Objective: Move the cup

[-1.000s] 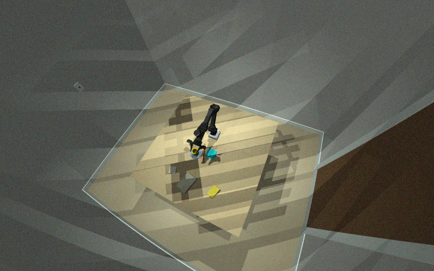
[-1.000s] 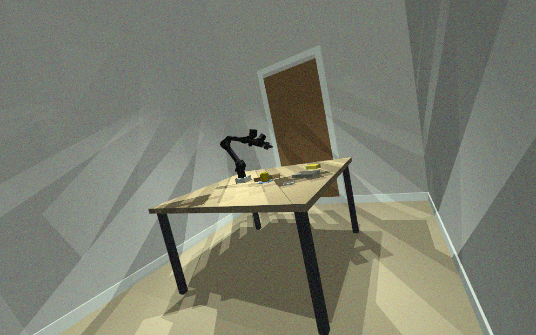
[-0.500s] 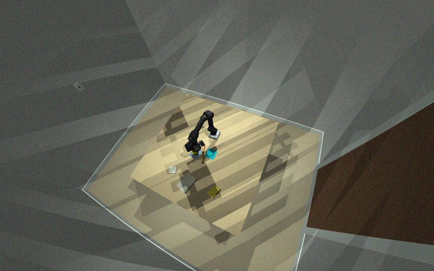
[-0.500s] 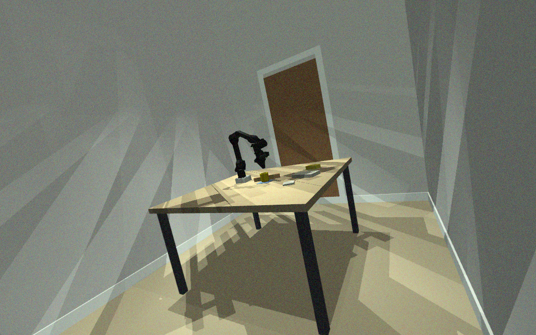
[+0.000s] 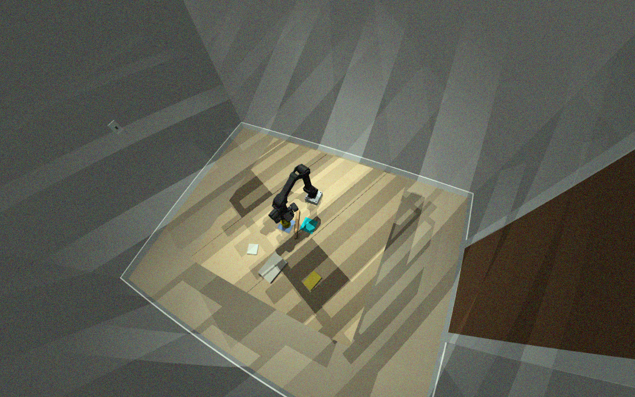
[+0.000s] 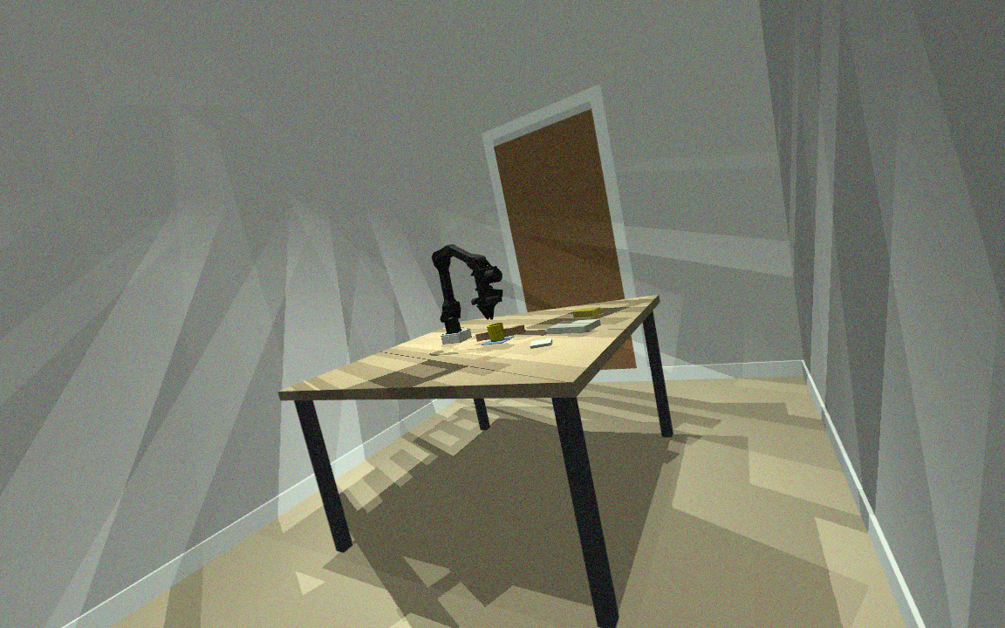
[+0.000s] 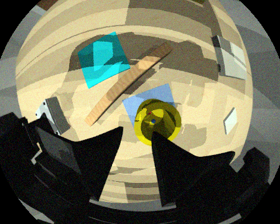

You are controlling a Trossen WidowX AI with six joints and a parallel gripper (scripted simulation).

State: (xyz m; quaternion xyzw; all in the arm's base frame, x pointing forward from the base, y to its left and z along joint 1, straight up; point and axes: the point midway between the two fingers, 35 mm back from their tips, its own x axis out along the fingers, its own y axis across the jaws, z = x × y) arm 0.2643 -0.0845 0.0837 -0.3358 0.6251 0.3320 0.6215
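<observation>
Right now the yellow cup is 20 mm ahead of my gripper tip, 20 mm to the right of it and 60 mm below it. From my gripper tip the other things lie so: cyan pad: 30 mm behind, 150 mm to the left, 100 mm below; then light blue pad: 30 mm ahead, 20 mm to the right, 100 mm below; then wooden bar: 60 mm to the left, 90 mm below.
</observation>
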